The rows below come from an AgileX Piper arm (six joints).
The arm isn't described. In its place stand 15 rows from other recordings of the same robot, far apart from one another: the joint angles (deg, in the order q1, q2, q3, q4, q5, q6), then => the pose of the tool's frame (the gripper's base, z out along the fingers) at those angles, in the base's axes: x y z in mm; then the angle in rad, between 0 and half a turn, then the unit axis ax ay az.
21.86, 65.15, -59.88, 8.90, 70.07, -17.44 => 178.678 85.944 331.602 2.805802 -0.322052 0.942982 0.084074
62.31, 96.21, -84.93, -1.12, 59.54, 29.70 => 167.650 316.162 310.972 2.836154 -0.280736 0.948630 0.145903
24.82, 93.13, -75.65, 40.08, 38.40, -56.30 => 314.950 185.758 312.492 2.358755 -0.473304 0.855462 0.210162
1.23, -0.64, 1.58, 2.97, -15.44, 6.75 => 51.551 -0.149 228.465 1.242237 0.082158 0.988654 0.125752
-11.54, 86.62, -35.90, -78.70, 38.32, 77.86 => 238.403 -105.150 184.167 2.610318 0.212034 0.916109 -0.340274
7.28, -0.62, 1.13, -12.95, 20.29, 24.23 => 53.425 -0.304 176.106 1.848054 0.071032 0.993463 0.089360
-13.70, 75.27, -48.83, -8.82, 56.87, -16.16 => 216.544 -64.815 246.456 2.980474 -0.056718 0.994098 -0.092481
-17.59, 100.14, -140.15, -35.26, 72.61, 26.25 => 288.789 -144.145 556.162 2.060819 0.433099 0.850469 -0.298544
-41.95, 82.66, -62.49, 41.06, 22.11, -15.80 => 256.448 -200.252 316.614 2.115425 0.477861 0.877800 0.033409
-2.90, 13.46, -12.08, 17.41, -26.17, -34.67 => 61.614 -15.145 307.417 1.159372 -0.026729 0.933536 -0.357485
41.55, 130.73, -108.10, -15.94, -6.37, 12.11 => 408.486 365.739 238.652 1.867972 -0.381857 0.884260 0.268831
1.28, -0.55, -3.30, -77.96, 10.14, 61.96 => 50.991 -14.533 229.662 1.501329 -0.050632 0.973829 -0.221569
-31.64, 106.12, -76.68, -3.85, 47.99, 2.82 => 321.482 -203.419 213.213 2.859022 0.277757 0.958392 -0.065850
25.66, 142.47, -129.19, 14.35, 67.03, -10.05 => 461.733 244.858 164.597 2.922551 -0.271315 0.952660 0.137213
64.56, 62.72, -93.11, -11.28, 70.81, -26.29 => 88.111 146.093 503.429 2.178991 -0.699776 0.711397 0.065020
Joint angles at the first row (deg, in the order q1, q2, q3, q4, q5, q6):
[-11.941 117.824 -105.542 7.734 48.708 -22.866]
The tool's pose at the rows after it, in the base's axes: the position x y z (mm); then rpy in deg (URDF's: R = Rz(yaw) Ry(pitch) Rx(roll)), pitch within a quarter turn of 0, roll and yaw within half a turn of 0:
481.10 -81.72 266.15 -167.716 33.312 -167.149
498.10 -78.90 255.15 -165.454 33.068 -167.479
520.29 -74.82 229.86 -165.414 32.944 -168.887
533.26 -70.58 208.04 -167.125 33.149 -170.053
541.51 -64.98 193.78 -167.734 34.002 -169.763
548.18 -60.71 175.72 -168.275 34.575 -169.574
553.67 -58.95 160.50 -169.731 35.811 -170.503
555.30 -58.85 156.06 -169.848 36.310 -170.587
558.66 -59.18 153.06 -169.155 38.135 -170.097
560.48 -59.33 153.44 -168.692 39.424 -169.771
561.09 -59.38 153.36 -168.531 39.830 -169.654
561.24 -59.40 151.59 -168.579 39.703 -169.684
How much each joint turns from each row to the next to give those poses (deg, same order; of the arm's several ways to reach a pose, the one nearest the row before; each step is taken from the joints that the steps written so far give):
[2.196 4.532 -6.708 -7.000 0.931 3.661]
[1.205 4.287 -4.937 -4.077 0.239 3.815]
[1.060 6.469 -6.146 -1.978 -0.030 3.267]
[0.503 4.243 -3.198 0.921 -0.750 0.876]
[0.585 2.445 -1.375 0.722 -1.743 0.002]
[0.434 2.333 -0.398 0.579 -2.362 -0.002]
[0.059 1.978 -0.295 1.484 -2.548 0.003]
[0.000 0.552 0.007 0.223 -1.015 -0.001]
[-0.001 0.559 -0.005 -0.055 -2.460 0.000]
[0.000 0.113 -0.002 0.001 -1.451 -0.002]
[0.000 0.059 0.000 -0.008 -0.484 0.000]
[0.000 0.183 0.005 -0.001 -0.056 0.001]

